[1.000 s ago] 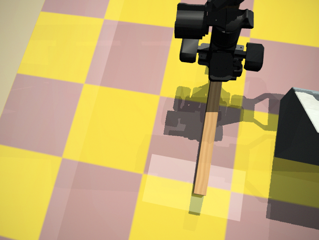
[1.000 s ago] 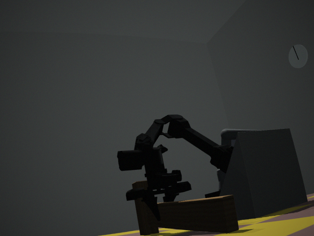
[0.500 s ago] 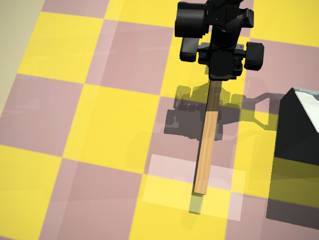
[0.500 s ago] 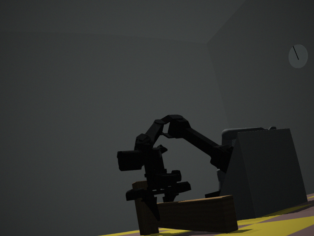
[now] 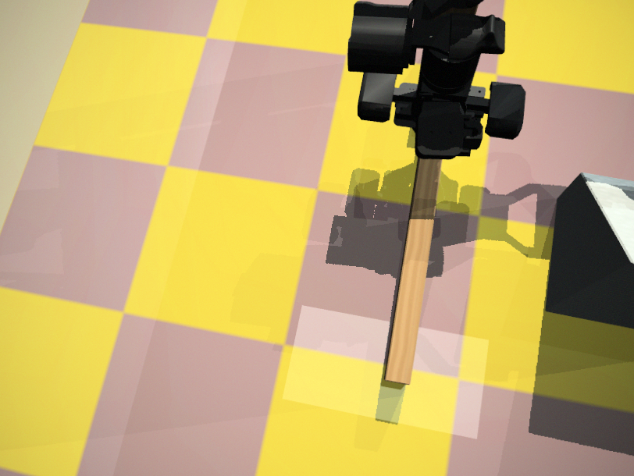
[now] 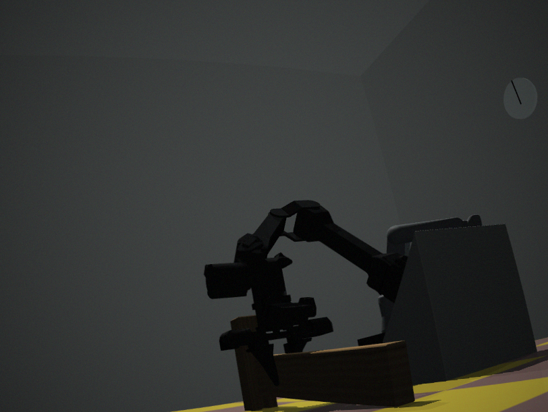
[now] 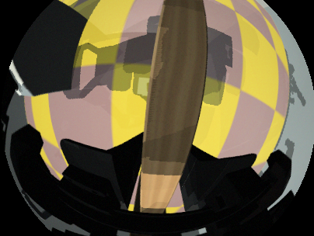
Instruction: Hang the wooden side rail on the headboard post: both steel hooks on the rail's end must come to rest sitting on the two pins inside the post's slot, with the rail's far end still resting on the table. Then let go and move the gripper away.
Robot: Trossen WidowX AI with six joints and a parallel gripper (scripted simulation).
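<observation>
The dark wooden headboard post is 1 cm behind my gripper tip, 13 cm to the right of it and 4 cm above it.
</observation>
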